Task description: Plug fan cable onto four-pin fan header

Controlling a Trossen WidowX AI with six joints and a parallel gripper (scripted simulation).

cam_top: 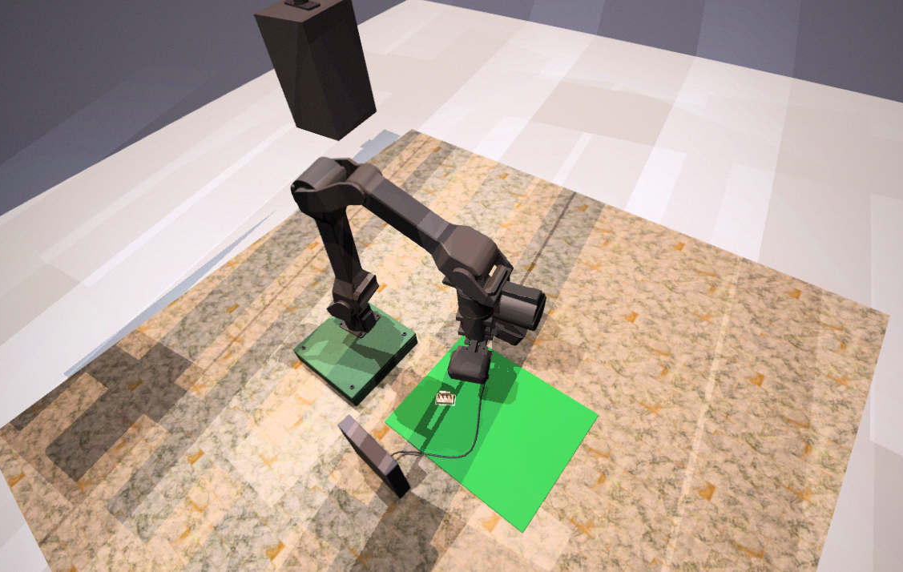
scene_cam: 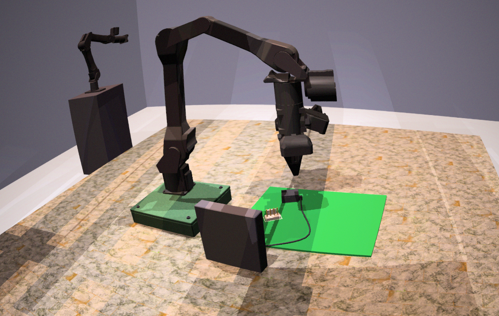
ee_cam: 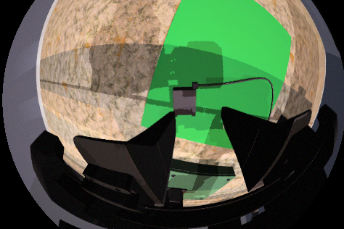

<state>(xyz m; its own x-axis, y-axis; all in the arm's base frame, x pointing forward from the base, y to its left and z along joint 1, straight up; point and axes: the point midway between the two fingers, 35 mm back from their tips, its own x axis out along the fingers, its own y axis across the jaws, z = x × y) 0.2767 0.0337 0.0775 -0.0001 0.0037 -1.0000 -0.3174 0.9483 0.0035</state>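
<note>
Right now my gripper tip is 20 mm past the dark fan plug, 10 mm to the right of it and 70 mm above it. Also, from my gripper tip: green board 60 mm ahead, 70 mm to the right, 90 mm below; then dark fan 60 mm behind, 240 mm to the right, 20 mm below; then four-pin fan header 30 mm behind, 80 mm to the right, 80 mm below.
</note>
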